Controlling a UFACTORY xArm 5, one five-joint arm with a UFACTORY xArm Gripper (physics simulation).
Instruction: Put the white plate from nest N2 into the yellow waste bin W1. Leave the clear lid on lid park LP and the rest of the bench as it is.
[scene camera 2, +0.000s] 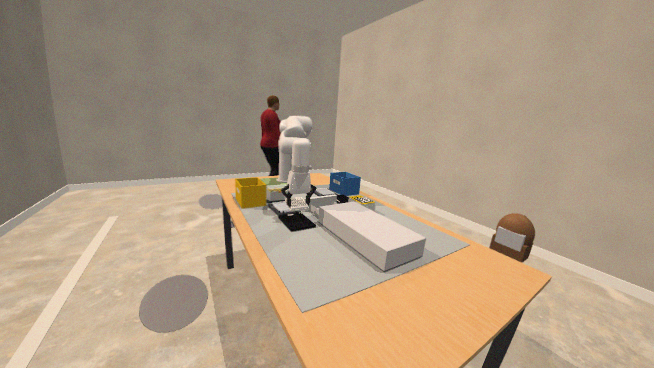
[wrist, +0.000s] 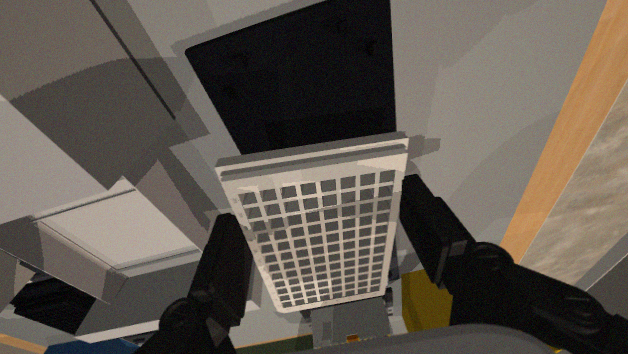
In view: the gripper (wrist: 320, 214), a white plate (wrist: 320, 219), a long pale box (scene camera 2: 386, 244) and a grey mat (wrist: 478, 96).
The long pale box is seen too in the wrist view (wrist: 94, 208).
